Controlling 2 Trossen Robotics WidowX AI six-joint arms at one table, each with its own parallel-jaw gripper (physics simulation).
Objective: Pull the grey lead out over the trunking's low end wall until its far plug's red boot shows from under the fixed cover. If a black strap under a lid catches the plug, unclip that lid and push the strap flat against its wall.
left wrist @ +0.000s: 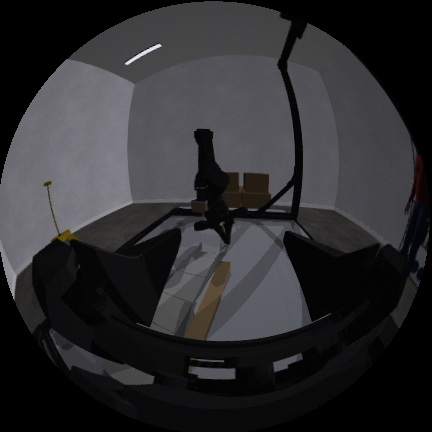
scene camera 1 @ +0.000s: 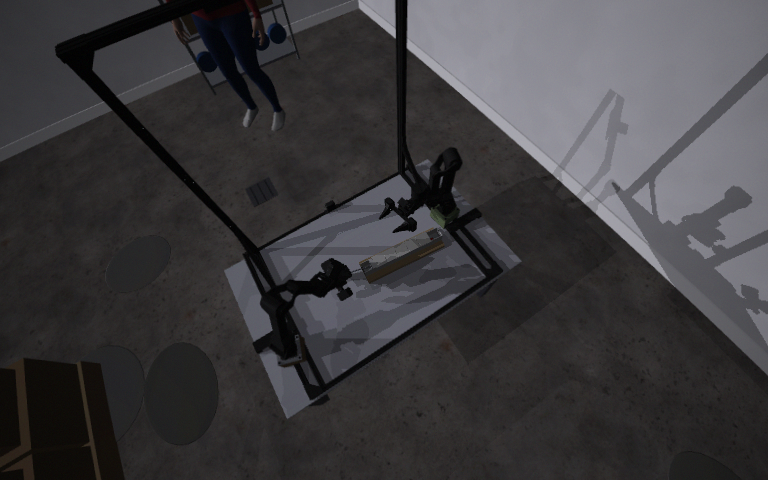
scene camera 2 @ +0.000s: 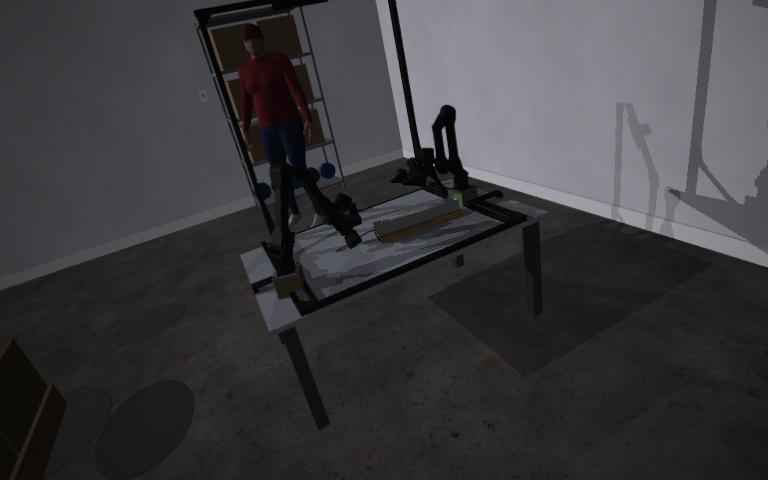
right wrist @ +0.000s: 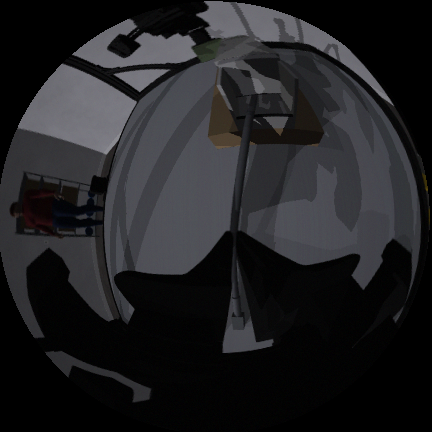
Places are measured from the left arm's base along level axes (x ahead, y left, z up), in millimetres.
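Pixels of known places: left gripper, fingertip midpoint: [left wrist: 234,235] [scene camera 1: 385,225] [scene camera 2: 396,183]; right gripper, fingertip midpoint: [left wrist: 227,244] [right wrist: 232,235]; left arm's base, origin of the base link: [scene camera 1: 445,208] [scene camera 2: 462,187]; right arm's base, origin of the base link: [left wrist: 201,199] [scene camera 1: 288,349] [scene camera 2: 286,270].
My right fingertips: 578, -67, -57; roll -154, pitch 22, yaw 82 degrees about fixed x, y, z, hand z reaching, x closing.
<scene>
For each thing: its top centre in the pictures, then the offset to it from my right fingertips, as dx, dy, dz. "*": a spot on its surface instead.
- trunking, middle of its top: [left wrist: 164,311] [scene camera 2: 415,210] [scene camera 1: 402,248] -277, +93, +60
- grey lead, surface spot: [right wrist: 241,170] * -40, +19, +20
- small grey block, surface spot: [right wrist: 237,321] * +89, -7, -8
The trunking [scene camera 1: 402,250] [scene camera 2: 413,221] [left wrist: 180,295], pale and lidded, lies along the table. Its near end wall [right wrist: 265,112] shows in the right wrist view. The grey lead [right wrist: 241,170] comes out over that wall and runs between the fingers of my right gripper [right wrist: 232,235] [scene camera 1: 347,276] [scene camera 2: 352,243], which is shut on it. The lead's near end, a small grey block [right wrist: 237,321], lies behind the fingertips. My left gripper [scene camera 1: 388,224] is open and empty, above the table beside the trunking's far part. I cannot make out a black strap or red boot.
A wooden base [left wrist: 210,305] [right wrist: 270,136] runs under the trunking. A black frame [scene camera 2: 416,266] edges the table. A green block [scene camera 1: 443,216] [scene camera 2: 461,196] sits at the left arm's base. A person [scene camera 2: 271,90] stands behind the table.
</scene>
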